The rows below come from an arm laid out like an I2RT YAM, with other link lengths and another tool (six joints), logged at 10 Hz.
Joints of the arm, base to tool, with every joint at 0 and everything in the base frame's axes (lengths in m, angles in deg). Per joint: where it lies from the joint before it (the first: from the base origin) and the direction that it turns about. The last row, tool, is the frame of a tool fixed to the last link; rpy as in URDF.
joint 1: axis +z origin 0 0 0.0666
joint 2: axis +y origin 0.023 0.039 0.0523
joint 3: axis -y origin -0.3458 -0.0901 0
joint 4: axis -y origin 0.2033 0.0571 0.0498
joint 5: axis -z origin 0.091 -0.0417 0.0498
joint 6: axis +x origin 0.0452 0 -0.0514
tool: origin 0.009 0.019 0.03 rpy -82.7 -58.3 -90
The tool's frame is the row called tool.
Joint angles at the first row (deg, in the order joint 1, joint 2, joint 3, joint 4, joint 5, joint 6):
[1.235, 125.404, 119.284, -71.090, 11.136, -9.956]
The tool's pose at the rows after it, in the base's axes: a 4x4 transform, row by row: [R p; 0 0 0 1], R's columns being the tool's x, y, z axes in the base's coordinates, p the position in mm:
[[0.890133 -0.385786 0.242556 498.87], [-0.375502 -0.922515 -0.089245 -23.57], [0.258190 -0.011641 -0.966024 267.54], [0 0 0 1]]
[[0.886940 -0.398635 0.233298 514.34], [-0.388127 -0.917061 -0.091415 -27.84], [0.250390 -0.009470 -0.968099 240.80], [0 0 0 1]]
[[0.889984 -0.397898 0.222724 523.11], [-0.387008 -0.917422 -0.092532 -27.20], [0.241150 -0.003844 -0.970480 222.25], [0 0 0 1]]
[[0.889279 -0.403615 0.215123 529.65], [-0.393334 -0.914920 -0.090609 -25.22], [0.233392 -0.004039 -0.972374 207.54], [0 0 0 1]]
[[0.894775 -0.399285 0.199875 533.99], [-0.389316 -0.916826 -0.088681 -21.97], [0.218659 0.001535 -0.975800 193.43], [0 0 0 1]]
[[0.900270 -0.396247 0.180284 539.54], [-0.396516 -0.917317 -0.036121 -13.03], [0.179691 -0.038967 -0.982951 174.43], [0 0 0 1]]
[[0.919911 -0.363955 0.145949 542.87], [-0.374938 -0.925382 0.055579 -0.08], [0.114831 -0.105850 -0.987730 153.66], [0 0 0 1]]
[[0.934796 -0.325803 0.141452 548.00], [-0.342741 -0.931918 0.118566 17.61], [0.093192 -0.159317 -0.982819 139.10], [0 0 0 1]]
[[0.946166 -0.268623 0.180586 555.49], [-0.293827 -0.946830 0.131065 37.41], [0.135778 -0.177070 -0.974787 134.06], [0 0 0 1]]
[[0.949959 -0.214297 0.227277 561.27], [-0.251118 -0.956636 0.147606 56.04], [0.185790 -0.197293 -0.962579 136.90], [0 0 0 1]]
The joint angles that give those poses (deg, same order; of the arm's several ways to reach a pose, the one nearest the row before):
[0.033, 128.158, 119.284, -69.844, 11.879, -9.104]
[-0.426, 131.656, 119.285, -66.893, 11.879, -8.754]
[-0.338, 133.972, 119.283, -65.209, 11.967, -8.731]
[-0.098, 135.787, 119.284, -63.942, 11.879, -8.098]
[0.251, 137.447, 119.285, -63.222, 11.836, -8.011]
[0.929, 139.742, 119.282, -62.214, 8.885, -7.115]
[1.716, 142.256, 119.286, -61.474, 3.749, -7.923]
[3.180, 144.136, 119.285, -59.484, 0.361, -8.491]
[5.104, 144.966, 119.286, -55.966, 0.186, -9.562]
[6.874, 144.967, 119.308, -52.818, -0.055, -10.415]

